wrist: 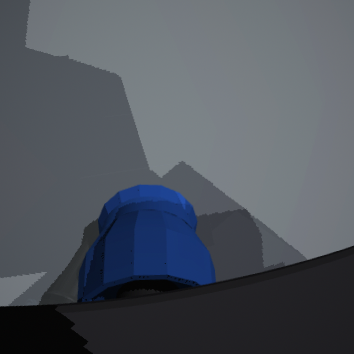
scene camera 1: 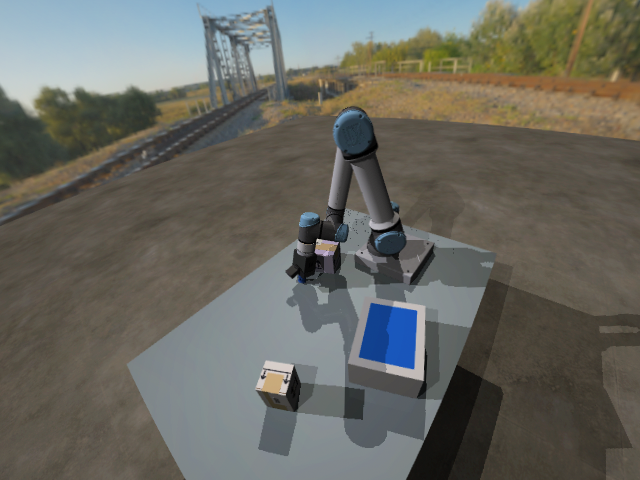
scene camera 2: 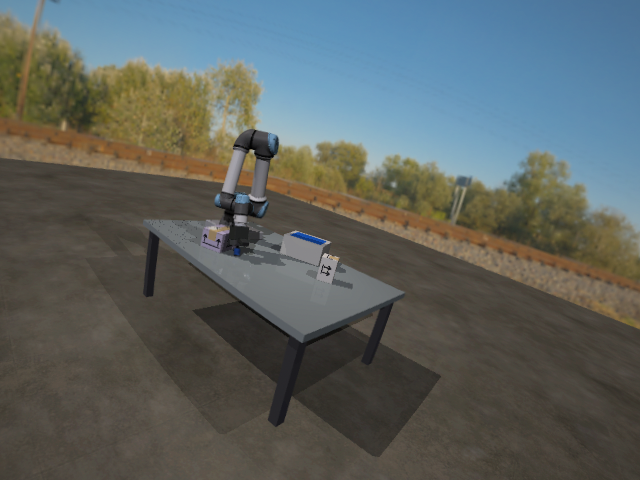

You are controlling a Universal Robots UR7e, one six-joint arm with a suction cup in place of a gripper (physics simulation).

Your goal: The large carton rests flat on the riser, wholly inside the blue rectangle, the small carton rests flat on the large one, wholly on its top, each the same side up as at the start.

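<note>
The large carton, pale purple with a tan tape strip [scene camera 1: 328, 261] [scene camera 2: 212, 239], stands on the table near the arm's base, partly hidden by the wrist in scene camera 1. My suction gripper [scene camera 1: 301, 279] [scene camera 2: 236, 252] [wrist: 147, 192] points down, its blue cup low over the table beside that carton. Bare, shaded table shows past the cup in the wrist view, and no carton hangs from it. The small white carton [scene camera 1: 278, 384] [scene camera 2: 327, 269] stands upright on the table. The riser [scene camera 1: 385, 379] [scene camera 2: 303, 249] bears the blue rectangle [scene camera 1: 388, 335] [scene camera 2: 309, 238], with no carton on it.
The grey table [scene camera 1: 206, 356] [scene camera 2: 279, 294] carries everything. The arm's base plate [scene camera 1: 385, 266] stands behind the riser. The arm's black wrist housing is very close to the large carton; whether they touch cannot be told.
</note>
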